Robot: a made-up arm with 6 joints. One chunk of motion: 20 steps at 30 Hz.
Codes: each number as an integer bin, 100 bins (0 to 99) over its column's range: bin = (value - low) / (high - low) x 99, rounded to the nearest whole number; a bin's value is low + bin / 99 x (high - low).
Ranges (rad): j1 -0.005..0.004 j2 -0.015..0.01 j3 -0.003..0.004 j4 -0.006..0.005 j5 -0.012..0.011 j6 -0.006..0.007
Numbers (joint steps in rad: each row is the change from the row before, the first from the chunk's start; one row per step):
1: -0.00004 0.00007 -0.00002 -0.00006 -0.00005 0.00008
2: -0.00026 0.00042 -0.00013 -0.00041 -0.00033 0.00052
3: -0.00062 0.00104 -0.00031 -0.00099 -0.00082 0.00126
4: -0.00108 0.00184 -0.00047 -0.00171 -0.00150 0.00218
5: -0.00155 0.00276 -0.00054 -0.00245 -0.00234 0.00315
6: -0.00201 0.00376 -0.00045 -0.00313 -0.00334 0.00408
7: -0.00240 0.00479 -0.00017 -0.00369 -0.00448 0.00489
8: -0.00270 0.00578 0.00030 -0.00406 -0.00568 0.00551
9: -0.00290 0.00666 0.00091 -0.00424 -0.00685 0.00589
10: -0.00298 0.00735 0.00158 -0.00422 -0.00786 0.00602
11: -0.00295 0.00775 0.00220 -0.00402 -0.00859 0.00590
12: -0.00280 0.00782 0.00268 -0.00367 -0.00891 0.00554
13: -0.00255 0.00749 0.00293 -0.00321 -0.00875 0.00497
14: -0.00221 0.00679 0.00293 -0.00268 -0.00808 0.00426
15: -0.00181 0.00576 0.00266 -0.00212 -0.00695 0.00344
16: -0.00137 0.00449 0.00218 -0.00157 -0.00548 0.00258
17: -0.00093 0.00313 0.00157 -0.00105 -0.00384 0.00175
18: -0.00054 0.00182 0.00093 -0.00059 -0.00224 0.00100
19: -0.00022 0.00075 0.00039 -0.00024 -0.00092 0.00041
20: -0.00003 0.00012 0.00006 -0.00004 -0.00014 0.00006
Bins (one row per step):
1: 55 60 42 53 51 46
2: 52 61 41 50 50 50
3: 48 64 38 45 48 55
4: 43 67 36 39 45 62
5: 38 70 35 32 42 70
6: 33 74 36 26 37 77
7: 29 78 40 21 32 83
8: 25 82 47 17 27 88
9: 23 86 55 16 22 91
10: 22 89 65 16 18 92
11: 23 90 74 18 15 91
12: 24 90 80 21 13 88
13: 27 89 84 25 14 84
14: 31 86 84 30 17 78
15: 35 82 80 35 22 72
16: 40 77 73 40 28 65
17: 45 72 65 45 35 59
18: 49 67 56 49 42 53
19: 53 62 48 52 48 49
20: 55 60 43 54 51 46

